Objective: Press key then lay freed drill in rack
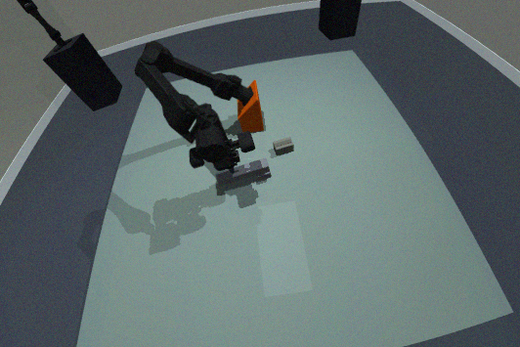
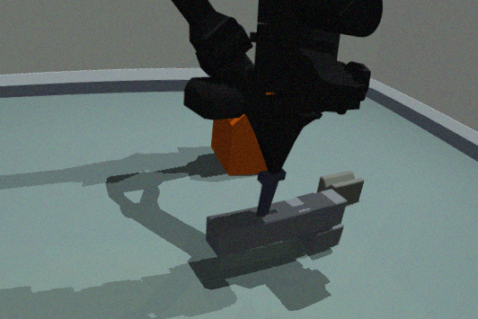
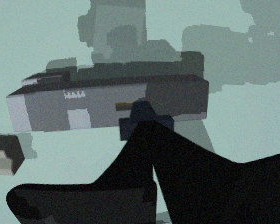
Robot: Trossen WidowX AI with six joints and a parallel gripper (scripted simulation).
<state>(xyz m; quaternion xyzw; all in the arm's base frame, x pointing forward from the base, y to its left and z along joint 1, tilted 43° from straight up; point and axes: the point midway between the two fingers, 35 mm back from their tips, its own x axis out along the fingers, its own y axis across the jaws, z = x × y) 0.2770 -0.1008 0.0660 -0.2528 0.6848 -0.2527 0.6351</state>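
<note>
Right now the dark blue key is 3 cm below my gripper tip. Round my gripper tip: grey-brown rack 9 cm behind, 20 cm to the left, 10 cm below; then drill 1 cm behind, 5 cm to the left, 7 cm below; then grey block 1 cm behind, 4 cm to the left, 8 cm below.
</note>
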